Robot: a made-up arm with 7 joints. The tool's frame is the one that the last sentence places.
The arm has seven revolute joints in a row. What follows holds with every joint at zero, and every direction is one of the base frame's.
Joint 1 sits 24 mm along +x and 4 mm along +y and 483 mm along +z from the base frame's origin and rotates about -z.
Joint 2 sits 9 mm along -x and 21 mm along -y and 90 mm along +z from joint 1 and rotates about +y.
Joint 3 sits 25 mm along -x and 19 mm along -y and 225 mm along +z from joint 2 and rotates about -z.
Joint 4 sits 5 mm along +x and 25 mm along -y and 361 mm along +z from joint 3 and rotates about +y.
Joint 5 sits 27 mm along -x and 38 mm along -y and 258 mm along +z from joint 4 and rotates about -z.
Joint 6 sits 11 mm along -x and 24 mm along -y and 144 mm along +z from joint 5 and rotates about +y.
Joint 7 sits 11 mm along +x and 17 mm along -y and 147 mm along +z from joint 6 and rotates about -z.
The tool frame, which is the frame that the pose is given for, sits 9 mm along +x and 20 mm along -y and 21 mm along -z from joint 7; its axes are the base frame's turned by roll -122.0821, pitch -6.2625 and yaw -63.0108 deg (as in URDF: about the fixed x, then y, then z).
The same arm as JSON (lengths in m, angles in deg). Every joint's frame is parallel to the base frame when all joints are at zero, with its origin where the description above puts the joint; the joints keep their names.
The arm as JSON. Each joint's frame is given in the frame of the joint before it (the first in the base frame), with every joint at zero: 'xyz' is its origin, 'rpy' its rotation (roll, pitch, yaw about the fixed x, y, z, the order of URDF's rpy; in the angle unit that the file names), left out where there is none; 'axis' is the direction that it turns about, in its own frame. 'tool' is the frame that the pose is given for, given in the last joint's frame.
{"units": {"length": "m", "angle": "deg"}, "joints": [{"name": "joint 1", "type": "revolute", "origin": {"xyz": [0.024, 0.004, 0.483]}, "axis": [0.0, 0.0, -1.0]}, {"name": "joint 2", "type": "revolute", "origin": {"xyz": [-0.009, -0.021, 0.09]}, "axis": [0.0, 1.0, 0.0]}, {"name": "joint 3", "type": "revolute", "origin": {"xyz": [-0.025, -0.019, 0.225]}, "axis": [0.0, 0.0, -1.0]}, {"name": "joint 4", "type": "revolute", "origin": {"xyz": [0.005, -0.025, 0.361]}, "axis": [0.0, 1.0, 0.0]}, {"name": "joint 5", "type": "revolute", "origin": {"xyz": [-0.027, -0.038, 0.258]}, "axis": [0.0, 0.0, -1.0]}, {"name": "joint 6", "type": "revolute", "origin": {"xyz": [-0.011, -0.024, 0.144]}, "axis": [0.0, 1.0, 0.0]}, {"name": "joint 7", "type": "revolute", "origin": {"xyz": [0.011, -0.017, 0.147]}, "axis": [0.0, 0.0, -1.0]}], "tool": {"origin": {"xyz": [0.009, -0.02, -0.021], "rpy": [-122.08, -6.26, -63.01]}}}
